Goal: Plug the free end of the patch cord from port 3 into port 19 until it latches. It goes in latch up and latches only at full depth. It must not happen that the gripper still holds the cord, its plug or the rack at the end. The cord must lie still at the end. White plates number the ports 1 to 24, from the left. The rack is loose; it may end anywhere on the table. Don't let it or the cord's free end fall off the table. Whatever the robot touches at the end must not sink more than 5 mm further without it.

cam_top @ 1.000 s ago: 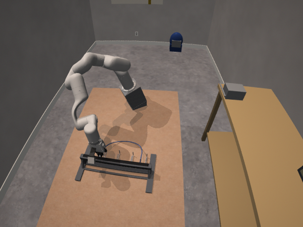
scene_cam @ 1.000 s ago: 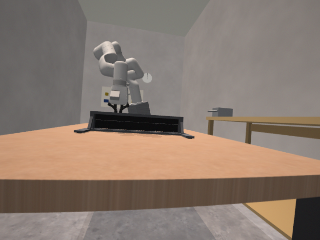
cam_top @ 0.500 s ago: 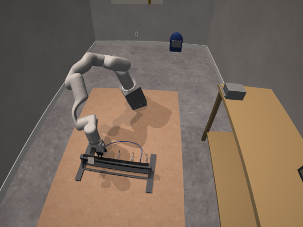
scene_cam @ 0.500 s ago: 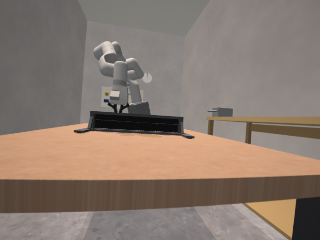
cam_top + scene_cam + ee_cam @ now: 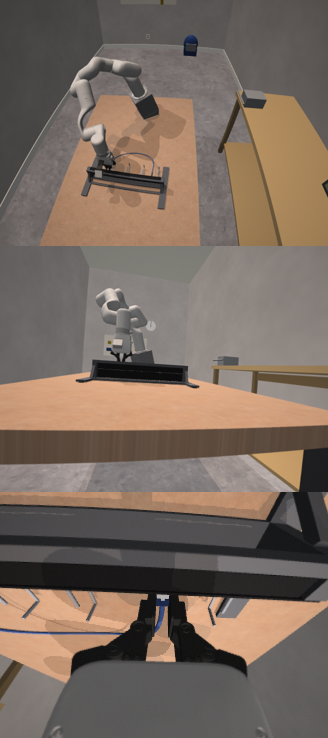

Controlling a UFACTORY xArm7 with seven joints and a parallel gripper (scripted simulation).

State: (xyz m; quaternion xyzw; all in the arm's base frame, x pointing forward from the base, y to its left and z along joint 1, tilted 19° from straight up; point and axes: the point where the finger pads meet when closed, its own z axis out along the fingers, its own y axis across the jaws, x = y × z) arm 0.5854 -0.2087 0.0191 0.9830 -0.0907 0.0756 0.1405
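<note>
My gripper is now 20 mm short of the cord end and 10 mm above it.
</note>
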